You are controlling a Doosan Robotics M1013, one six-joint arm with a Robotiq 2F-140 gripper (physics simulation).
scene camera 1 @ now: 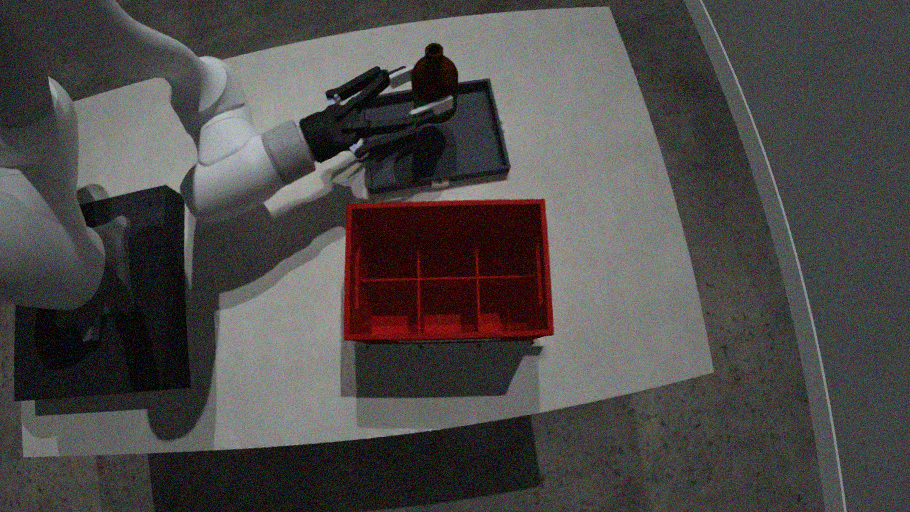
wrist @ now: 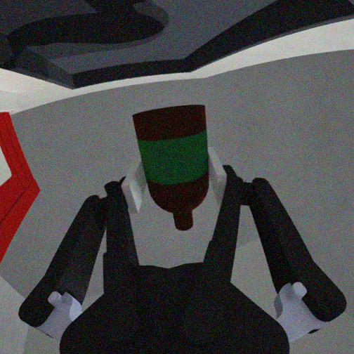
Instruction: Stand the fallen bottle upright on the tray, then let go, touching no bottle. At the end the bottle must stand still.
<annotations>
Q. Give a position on a brown bottle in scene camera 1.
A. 434, 76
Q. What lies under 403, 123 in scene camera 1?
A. My gripper.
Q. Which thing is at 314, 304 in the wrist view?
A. My gripper.
</annotations>
